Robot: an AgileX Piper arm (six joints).
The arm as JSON. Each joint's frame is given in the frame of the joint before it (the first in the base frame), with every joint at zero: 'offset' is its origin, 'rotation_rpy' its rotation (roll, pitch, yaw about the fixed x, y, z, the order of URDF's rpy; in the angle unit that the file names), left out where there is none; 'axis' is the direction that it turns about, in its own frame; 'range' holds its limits. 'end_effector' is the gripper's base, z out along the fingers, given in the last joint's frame.
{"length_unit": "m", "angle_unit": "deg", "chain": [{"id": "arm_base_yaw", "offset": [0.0, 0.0, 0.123], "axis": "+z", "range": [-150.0, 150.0]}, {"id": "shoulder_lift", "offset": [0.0, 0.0, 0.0], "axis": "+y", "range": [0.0, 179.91]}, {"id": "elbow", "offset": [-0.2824, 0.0, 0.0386], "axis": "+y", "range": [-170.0, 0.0]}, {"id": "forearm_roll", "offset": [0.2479, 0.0, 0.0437], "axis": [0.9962, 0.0, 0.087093], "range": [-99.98, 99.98]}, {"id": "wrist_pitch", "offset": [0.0, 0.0, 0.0], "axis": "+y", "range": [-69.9, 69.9]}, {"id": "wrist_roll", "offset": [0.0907, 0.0, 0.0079], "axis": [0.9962, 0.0, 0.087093], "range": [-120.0, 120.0]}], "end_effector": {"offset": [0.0, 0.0, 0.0], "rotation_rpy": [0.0, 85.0, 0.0]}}
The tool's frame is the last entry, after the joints.
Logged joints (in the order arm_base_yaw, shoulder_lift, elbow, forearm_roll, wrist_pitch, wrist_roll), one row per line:
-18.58 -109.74 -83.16 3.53 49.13 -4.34
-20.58 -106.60 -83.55 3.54 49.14 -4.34
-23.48 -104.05 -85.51 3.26 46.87 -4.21
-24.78 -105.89 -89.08 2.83 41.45 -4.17
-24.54 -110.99 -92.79 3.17 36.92 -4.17
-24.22 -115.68 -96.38 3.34 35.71 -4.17
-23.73 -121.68 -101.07 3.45 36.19 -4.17
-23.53 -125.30 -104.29 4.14 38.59 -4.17
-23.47 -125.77 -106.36 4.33 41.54 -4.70
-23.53 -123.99 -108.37 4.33 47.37 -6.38
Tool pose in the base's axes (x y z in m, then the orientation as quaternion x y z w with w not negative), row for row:
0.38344 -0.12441 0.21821 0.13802 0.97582 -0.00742 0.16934
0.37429 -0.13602 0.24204 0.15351 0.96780 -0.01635 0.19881
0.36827 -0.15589 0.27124 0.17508 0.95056 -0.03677 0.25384
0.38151 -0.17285 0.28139 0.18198 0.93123 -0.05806 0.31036
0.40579 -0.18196 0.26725 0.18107 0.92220 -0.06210 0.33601
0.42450 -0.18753 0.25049 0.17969 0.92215 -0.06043 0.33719
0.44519 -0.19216 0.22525 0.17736 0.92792 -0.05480 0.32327
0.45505 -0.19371 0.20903 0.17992 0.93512 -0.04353 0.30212
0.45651 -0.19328 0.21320 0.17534 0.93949 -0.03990 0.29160
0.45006 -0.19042 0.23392 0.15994 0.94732 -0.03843 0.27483
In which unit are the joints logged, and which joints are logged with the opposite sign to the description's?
The joints are logged in degrees. Opposite sign: shoulder_lift.
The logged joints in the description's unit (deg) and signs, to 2 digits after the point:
-18.58 109.74 -83.16 3.53 49.13 -4.34
-20.58 106.60 -83.55 3.54 49.14 -4.34
-23.48 104.05 -85.51 3.26 46.87 -4.21
-24.78 105.89 -89.08 2.83 41.45 -4.17
-24.54 110.99 -92.79 3.17 36.92 -4.17
-24.22 115.68 -96.38 3.34 35.71 -4.17
-23.73 121.68 -101.07 3.45 36.19 -4.17
-23.53 125.30 -104.29 4.14 38.59 -4.17
-23.47 125.77 -106.36 4.33 41.54 -4.70
-23.53 123.99 -108.37 4.33 47.37 -6.38

